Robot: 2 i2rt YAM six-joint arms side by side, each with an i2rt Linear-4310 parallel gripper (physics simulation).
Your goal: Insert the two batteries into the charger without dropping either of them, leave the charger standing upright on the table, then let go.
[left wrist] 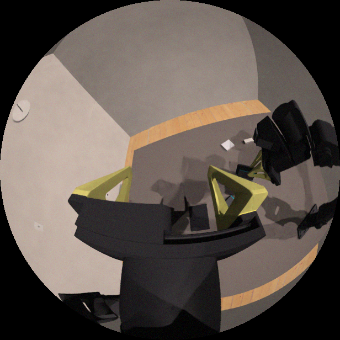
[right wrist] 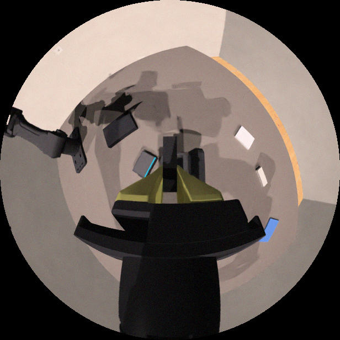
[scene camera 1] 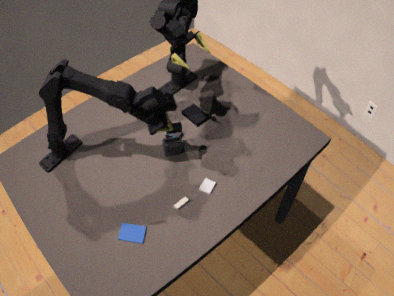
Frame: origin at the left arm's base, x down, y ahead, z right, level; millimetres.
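Where they show: left gripper, between the fingertips: point(scene camera 1: 199, 60); right gripper, between the fingertips: point(scene camera 1: 172, 128); left arm's base, origin of its link: point(scene camera 1: 178, 83); right arm's base, origin of its link: point(scene camera 1: 60, 153).
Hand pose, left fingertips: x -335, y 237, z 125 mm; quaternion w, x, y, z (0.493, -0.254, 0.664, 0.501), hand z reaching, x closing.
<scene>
Things, the pixels of their top centre, and the offset from my left fingertips. "spot": a spot on its surface instead.
- dark grey charger, a spot on its surface: point(scene camera 1: 174, 147) spot: dx +259, dy +63, dz +200 mm
- dark battery, centre of its top: point(scene camera 1: 173, 124) dx +182, dy +29, dz +169 mm
- flat black block, centre of its top: point(scene camera 1: 195, 113) dx +320, dy -37, dz -24 mm
- white block, centre of its top: point(scene camera 1: 207, 185) dx +327, dy +235, dz +207 mm
- small cream block, centre of its top: point(scene camera 1: 181, 202) dx +324, dy +216, dz +325 mm
- blue block, centre of its top: point(scene camera 1: 132, 232) dx +329, dy +176, dz +529 mm
The dark grey charger point(scene camera 1: 174, 147) point(right wrist: 198, 165) stands on the table; in the right wrist view it is partly hidden behind the held battery. My right gripper point(scene camera 1: 169, 128) point(right wrist: 169, 169) is shut on a dark battery point(scene camera 1: 175, 127) point(right wrist: 170, 152), held close to the charger; whether it touches the charger cannot be told. The other battery point(right wrist: 145, 164), with a cyan stripe, lies on the table beside the charger; part of it shows in the left wrist view between the struts of a yellow finger. My left gripper point(scene camera 1: 197, 59) point(left wrist: 169, 169) is wide open and empty, high above the table's back corner.
A flat black block point(scene camera 1: 195, 114) point(left wrist: 200, 217) point(right wrist: 120, 129) lies behind the charger. A white block point(scene camera 1: 208, 186) point(left wrist: 228, 145) point(right wrist: 244, 137), a small cream block point(scene camera 1: 181, 203) point(left wrist: 248, 141) point(right wrist: 262, 176) and a blue block point(scene camera 1: 132, 233) point(right wrist: 270, 230) lie in front of it.
</scene>
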